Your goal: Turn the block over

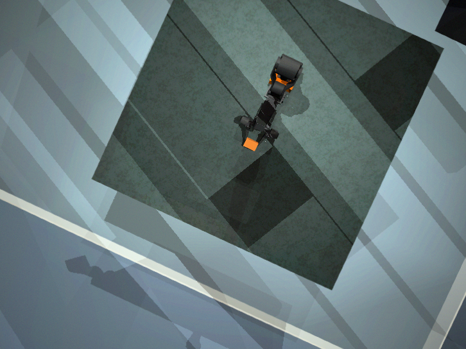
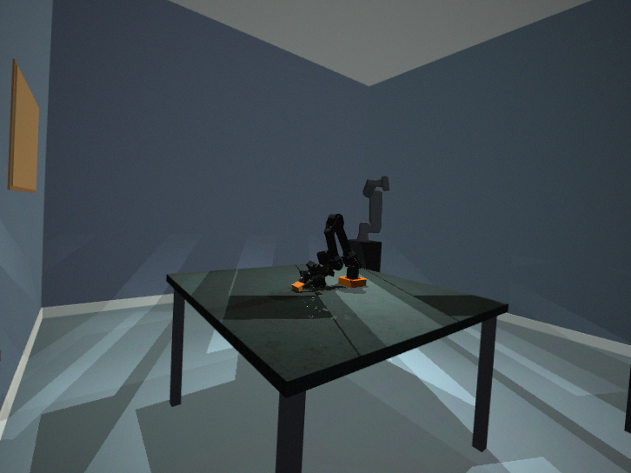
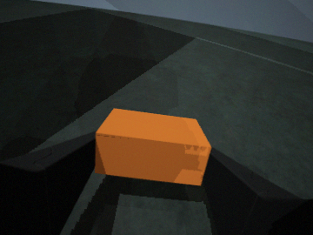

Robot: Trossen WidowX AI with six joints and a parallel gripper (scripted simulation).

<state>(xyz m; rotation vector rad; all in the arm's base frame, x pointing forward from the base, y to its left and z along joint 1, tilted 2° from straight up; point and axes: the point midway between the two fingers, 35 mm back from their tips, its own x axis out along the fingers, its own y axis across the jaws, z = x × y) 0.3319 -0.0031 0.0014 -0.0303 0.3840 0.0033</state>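
Right now my gripper tip is 1 cm above the block.
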